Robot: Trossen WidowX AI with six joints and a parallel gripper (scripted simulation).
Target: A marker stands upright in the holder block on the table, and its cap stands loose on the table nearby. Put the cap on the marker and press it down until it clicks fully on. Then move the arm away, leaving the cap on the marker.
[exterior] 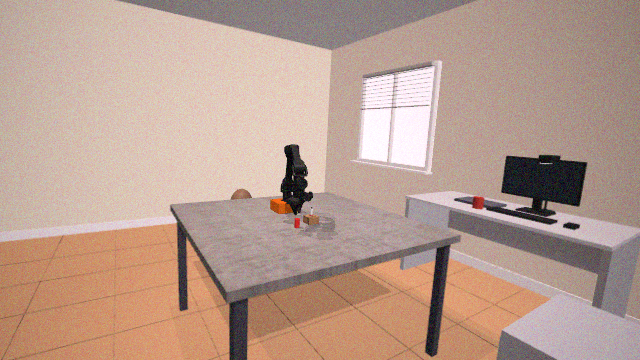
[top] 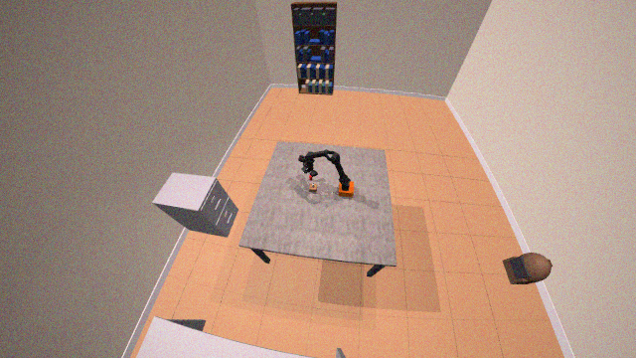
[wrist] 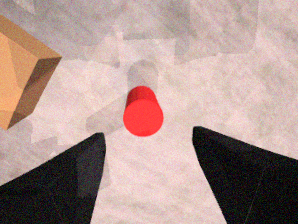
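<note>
Now: gripper tip 5 cm above the red cap. The rest, counted from my gripper tip: tan holder block: 4 cm behind, 12 cm to the left, 6 cm below.
</note>
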